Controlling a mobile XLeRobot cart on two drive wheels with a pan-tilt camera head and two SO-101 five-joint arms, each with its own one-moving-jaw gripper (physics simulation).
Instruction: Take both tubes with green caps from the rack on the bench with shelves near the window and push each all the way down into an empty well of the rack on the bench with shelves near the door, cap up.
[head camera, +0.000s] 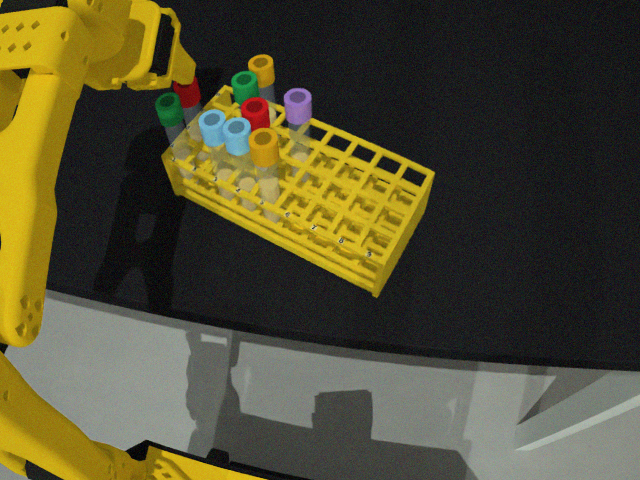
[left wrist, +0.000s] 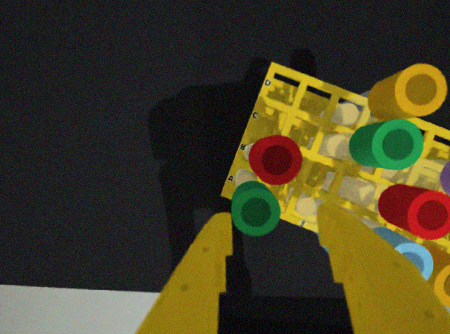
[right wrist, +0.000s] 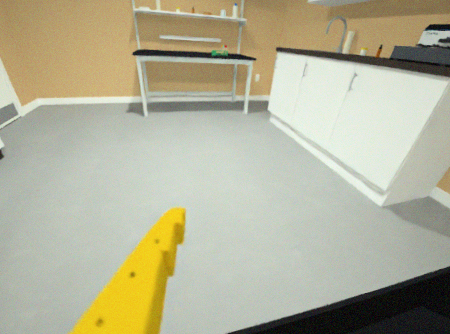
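Note:
A yellow rack (head camera: 407, 232) (left wrist: 260, 100) stands on the black bench. One green-capped tube (head camera: 169, 109) (left wrist: 255, 210) stands in its corner well by letter A. Another green-capped tube (head camera: 244, 88) (left wrist: 397, 144) stands farther in, among other tubes. My left gripper (head camera: 187, 77) (left wrist: 275, 210) is open and empty above the rack's corner; in the left wrist view the corner green cap shows just past the left jaw tip. In the head view its tip overlaps a red cap. My right gripper is fully open, with one notched jaw (right wrist: 145, 270) in view over the floor.
Red (head camera: 255, 113) (left wrist: 276, 160), light blue (head camera: 212, 127), orange (head camera: 264, 147) and purple (head camera: 298, 105) capped tubes stand around the green ones. Across the room, a bench with shelves (right wrist: 175, 54) bears a small green rack (right wrist: 219, 53). White cabinets (right wrist: 345, 110) stand at the right.

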